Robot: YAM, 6 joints.
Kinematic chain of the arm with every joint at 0, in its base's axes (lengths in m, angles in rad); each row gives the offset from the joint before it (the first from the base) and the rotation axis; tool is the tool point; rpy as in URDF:
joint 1: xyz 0 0 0.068 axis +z
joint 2: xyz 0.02 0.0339 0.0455 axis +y
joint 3: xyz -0.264 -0.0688 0 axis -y
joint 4: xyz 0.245 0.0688 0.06 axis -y
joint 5: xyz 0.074 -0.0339 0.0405 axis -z
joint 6: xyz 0.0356 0 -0.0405 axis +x
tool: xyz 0 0 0 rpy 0 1.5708 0
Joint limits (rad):
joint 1: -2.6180..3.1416
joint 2: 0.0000..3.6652
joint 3: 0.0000..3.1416
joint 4: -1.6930..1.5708
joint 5: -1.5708..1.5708
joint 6: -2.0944..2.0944
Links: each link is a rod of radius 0.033 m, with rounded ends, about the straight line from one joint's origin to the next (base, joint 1, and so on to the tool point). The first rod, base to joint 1, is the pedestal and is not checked.
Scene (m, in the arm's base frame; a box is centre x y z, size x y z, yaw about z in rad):
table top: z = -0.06
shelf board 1: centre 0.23 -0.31 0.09 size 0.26 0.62 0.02 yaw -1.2
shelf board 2: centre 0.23 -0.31 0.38 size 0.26 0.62 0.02 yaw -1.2
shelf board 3: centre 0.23 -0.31 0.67 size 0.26 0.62 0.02 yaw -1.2
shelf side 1: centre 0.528 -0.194 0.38 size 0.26 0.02 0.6 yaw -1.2
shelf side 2: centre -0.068 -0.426 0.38 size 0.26 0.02 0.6 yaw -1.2
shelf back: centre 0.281 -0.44 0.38 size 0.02 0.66 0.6 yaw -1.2
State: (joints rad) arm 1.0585 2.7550 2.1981 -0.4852 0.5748 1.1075
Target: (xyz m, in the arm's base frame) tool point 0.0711 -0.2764 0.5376
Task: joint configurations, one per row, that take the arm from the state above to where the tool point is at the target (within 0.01 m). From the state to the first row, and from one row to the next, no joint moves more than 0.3 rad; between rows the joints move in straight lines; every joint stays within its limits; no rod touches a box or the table.
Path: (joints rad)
1: 0.8924 2.4604 2.1556 -0.4937 0.3687 1.0589
2: 0.7264 2.1658 2.1131 -0.5021 0.1627 1.0103
3: 0.5603 1.8712 2.0706 -0.5106 -0.0434 0.9617
4: 0.3943 1.5767 2.0281 -0.5190 -0.2494 0.9131
5: 0.2282 1.2821 1.9856 -0.5275 -0.4555 0.8645
6: -0.0625 1.3410 2.0232 -0.5979 -0.1945 0.9131
7: -0.3532 1.3999 2.0608 -0.6683 0.0665 0.9617
8: -0.6438 1.4589 2.0984 -0.7387 0.3275 1.0103
9: -0.9345 1.5178 2.1359 -0.8091 0.5885 1.0589
10: -1.2252 1.5767 2.1735 -0.8795 0.8495 1.1075

